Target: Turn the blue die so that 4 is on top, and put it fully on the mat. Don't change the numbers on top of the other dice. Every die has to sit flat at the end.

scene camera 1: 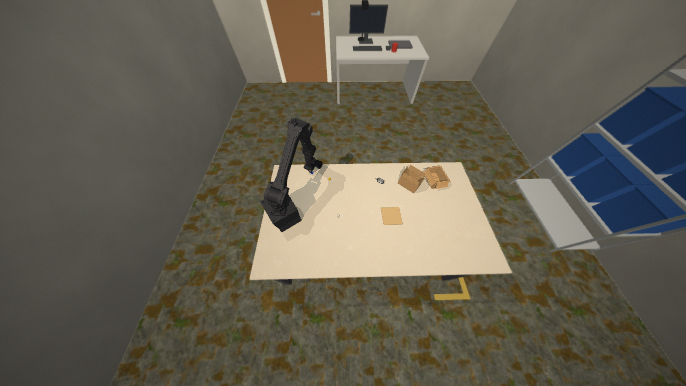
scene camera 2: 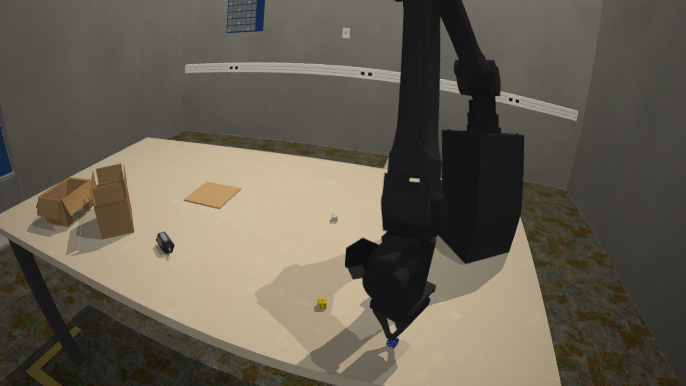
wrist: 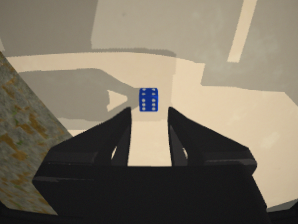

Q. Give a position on a mat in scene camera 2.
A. At 209, 194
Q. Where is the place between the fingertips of my gripper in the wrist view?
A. At 149, 113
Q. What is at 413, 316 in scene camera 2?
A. My gripper.
